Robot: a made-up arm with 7 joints.
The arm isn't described. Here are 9 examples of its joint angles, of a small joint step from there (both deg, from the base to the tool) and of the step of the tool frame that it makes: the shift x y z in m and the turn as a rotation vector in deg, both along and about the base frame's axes.
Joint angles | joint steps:
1: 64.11 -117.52 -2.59 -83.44 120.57 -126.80 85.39 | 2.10 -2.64 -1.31 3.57 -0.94 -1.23 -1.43
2: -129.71 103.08 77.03 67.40 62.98 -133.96 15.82 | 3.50 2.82 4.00 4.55 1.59 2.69 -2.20
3: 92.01 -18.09 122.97 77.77 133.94 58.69 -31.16 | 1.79 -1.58 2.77 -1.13 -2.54 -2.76 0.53
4: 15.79 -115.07 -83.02 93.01 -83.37 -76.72 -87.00 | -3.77 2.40 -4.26 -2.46 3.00 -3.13 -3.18
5: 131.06 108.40 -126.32 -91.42 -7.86 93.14 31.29 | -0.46 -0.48 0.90 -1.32 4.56 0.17 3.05
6: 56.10 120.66 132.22 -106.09 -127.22 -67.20 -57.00 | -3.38 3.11 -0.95 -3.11 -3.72 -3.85 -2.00
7: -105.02 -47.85 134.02 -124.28 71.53 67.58 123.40 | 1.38 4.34 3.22 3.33 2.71 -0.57 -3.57
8: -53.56 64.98 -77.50 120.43 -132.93 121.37 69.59 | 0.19 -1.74 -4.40 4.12 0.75 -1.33 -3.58
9: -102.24 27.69 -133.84 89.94 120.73 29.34 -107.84 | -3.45 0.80 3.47 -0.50 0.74 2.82 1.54
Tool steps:
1: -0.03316 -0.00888 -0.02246 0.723 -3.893 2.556
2: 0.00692 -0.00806 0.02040 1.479 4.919 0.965
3: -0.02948 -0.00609 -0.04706 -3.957 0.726 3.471
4: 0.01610 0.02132 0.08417 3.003 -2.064 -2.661
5: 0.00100 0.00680 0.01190 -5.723 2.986 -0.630
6: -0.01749 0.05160 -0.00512 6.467 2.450 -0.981
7: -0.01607 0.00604 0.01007 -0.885 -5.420 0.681
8: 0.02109 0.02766 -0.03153 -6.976 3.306 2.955
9: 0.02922 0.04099 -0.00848 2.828 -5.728 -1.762
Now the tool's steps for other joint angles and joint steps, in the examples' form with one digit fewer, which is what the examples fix.
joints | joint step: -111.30 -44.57 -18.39 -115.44 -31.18 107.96 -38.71 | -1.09 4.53 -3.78 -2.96 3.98 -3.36 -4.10
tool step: 0.0082 0.0168 0.0271 7.16 -3.67 3.82
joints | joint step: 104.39 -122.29 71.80 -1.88 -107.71 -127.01 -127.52 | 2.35 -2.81 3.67 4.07 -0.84 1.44 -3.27
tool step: -0.0099 0.0531 0.0223 -7.14 -0.58 9.04
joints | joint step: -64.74 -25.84 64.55 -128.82 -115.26 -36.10 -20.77 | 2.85 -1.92 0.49 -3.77 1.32 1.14 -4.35
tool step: -0.0244 -0.0056 -0.0110 -1.34 4.18 4.66
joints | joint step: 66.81 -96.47 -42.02 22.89 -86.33 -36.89 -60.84 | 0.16 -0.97 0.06 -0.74 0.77 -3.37 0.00
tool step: 0.0425 0.0095 -0.0120 2.64 -1.47 2.75
